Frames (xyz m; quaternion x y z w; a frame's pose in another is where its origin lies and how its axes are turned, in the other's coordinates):
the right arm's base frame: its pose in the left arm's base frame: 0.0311 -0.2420 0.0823 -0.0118 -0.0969 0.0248 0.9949
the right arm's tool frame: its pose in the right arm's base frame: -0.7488 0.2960 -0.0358 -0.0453 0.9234 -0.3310 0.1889
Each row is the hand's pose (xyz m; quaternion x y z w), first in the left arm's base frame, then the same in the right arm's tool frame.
Working: the left arm's base frame: its pose in the right arm's tool frame: -0.6395 0.0119 0.3253 0.0381 -0.8954 0.3399 0.2851

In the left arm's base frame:
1: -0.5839 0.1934 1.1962 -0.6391 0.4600 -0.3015 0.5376
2: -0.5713 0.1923 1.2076 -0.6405 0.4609 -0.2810 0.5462
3: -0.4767 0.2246 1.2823 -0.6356 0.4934 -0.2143 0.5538
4: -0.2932 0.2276 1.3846 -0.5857 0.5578 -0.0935 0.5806
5: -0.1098 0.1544 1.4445 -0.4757 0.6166 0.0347 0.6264
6: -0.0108 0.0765 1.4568 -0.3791 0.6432 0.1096 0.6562
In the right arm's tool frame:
1: -0.7826 -0.6674 -0.8267 -0.0481 -0.5560 -0.4579 0.6920
2: -0.7984 -0.6738 -0.8262 -0.0668 -0.5647 -0.4504 0.6884
3: -0.9220 -0.6843 -0.8397 -0.1359 -0.5631 -0.4231 0.6967
4: -1.1255 -0.7235 -0.8051 -0.2507 -0.5564 -0.3325 0.7191
5: -1.2884 -0.7943 -0.7001 -0.3524 -0.5481 -0.1796 0.7370
6: -1.3566 -0.8493 -0.6087 -0.3998 -0.5372 -0.0606 0.7402

